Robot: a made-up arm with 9 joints. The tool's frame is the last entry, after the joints.
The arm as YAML. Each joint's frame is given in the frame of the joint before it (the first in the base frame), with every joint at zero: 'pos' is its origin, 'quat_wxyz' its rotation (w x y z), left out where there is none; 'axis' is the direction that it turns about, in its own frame. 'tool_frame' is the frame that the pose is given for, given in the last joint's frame.
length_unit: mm
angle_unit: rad
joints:
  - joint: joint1
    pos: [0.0, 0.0, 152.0]
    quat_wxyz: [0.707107, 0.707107, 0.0, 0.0]
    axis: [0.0, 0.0, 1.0]
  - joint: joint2
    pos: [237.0, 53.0, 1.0]
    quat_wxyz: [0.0, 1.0, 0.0, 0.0]
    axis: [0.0, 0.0, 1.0]
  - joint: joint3
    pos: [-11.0, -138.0, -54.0]
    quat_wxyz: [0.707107, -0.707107, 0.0, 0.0]
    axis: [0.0, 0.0, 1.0]
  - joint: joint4
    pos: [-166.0, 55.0, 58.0]
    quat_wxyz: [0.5, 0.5, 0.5, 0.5]
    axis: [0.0, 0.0, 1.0]
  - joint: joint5
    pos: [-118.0, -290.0, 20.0]
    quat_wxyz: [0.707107, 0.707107, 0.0, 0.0]
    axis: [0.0, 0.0, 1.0]
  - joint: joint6
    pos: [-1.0, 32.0, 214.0]
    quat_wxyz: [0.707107, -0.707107, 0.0, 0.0]
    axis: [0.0, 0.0, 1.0]
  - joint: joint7
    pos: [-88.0, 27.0, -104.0]
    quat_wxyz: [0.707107, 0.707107, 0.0, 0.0]
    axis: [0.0, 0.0, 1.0]
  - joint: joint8
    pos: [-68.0, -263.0, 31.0]
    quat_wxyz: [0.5, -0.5, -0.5, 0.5]
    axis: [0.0, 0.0, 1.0]
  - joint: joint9
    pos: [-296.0, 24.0, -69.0]
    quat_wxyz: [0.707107, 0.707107, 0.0, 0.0]
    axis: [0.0, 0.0, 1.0]
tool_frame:
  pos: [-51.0, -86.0, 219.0]
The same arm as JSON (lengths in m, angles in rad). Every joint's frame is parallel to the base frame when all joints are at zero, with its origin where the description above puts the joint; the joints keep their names.
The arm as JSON. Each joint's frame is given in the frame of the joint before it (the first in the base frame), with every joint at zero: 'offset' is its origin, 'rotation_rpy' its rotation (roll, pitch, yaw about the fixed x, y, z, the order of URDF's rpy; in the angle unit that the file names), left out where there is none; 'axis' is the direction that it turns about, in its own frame. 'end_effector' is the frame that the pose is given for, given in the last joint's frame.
{"length_unit": "m", "angle_unit": "rad", "chain": [
  {"id": "joint1", "offset": [0.0, 0.0, 0.152], "axis": [0.0, -1.0, 0.0]},
  {"id": "joint2", "offset": [0.237, -0.001, 0.053], "axis": [0.0, 1.0, 0.0]},
  {"id": "joint3", "offset": [-0.011, -0.054, 0.138], "axis": [0.0, 0.0, -1.0]},
  {"id": "joint4", "offset": [-0.166, -0.055, -0.058], "axis": [1.0, 0.0, 0.0]},
  {"id": "joint5", "offset": [0.02, 0.118, 0.29], "axis": [0.0, 0.0, 1.0]},
  {"id": "joint6", "offset": [0.032, 0.001, 0.214], "axis": [1.0, 0.0, 0.0]},
  {"id": "joint7", "offset": [-0.104, 0.088, -0.027], "axis": [0.0, 0.0, 1.0]},
  {"id": "joint8", "offset": [-0.263, 0.068, 0.031], "axis": [0.0, 1.0, 0.0]},
  {"id": "joint9", "offset": [-0.296, -0.069, -0.024], "axis": [0.0, 0.0, 1.0]}
], "end_effector": {"offset": [-0.051, -0.086, 0.219]}}

